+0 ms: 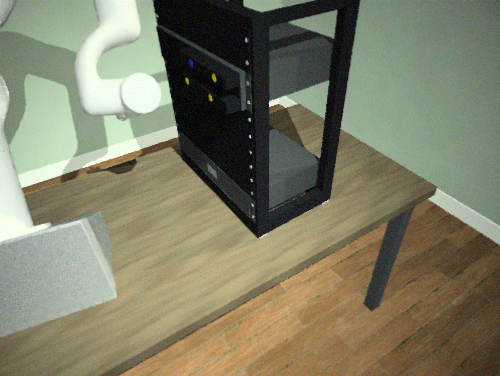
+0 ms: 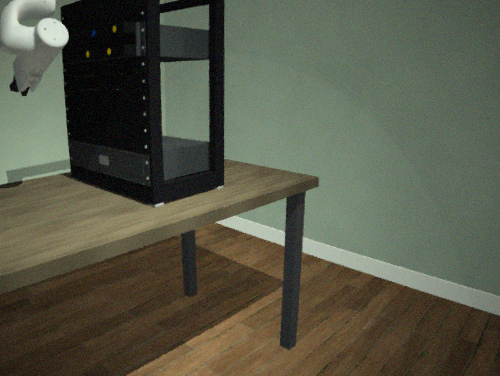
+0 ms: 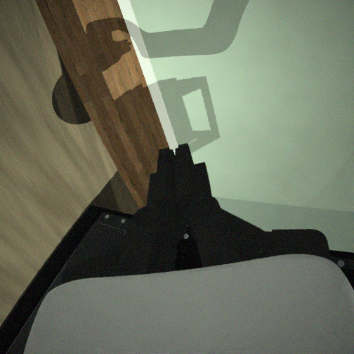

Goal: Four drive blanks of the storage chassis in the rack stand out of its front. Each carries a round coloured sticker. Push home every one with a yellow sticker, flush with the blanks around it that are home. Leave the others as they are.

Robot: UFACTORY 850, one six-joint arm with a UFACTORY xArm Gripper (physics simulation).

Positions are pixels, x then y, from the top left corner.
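Labels:
Black rack (image 1: 222, 70), 0.82 m from the lens.

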